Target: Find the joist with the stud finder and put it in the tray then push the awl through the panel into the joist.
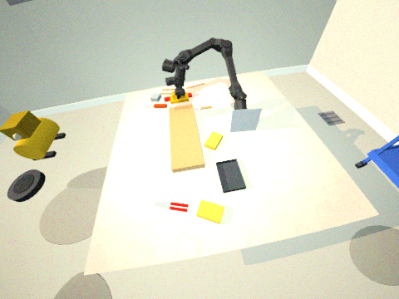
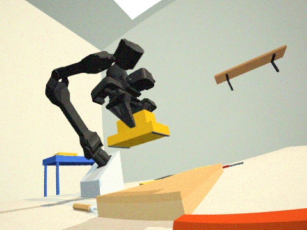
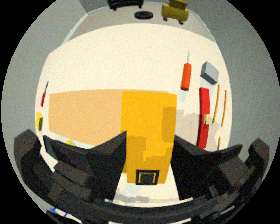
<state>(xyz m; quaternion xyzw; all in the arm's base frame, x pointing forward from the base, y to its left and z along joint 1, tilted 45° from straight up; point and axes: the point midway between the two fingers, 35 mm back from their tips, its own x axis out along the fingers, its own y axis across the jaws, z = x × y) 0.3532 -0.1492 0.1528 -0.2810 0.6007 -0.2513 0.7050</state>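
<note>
The yellow stud finder is 20 mm behind my gripper tip and 20 mm above it. Round my gripper tip: red level: 220 mm to the right, 150 mm below, 10 mm ahead; grey block: 260 mm to the right, 200 mm ahead, 150 mm below; awl: 160 mm below, 160 mm behind, 30 mm to the right.
</note>
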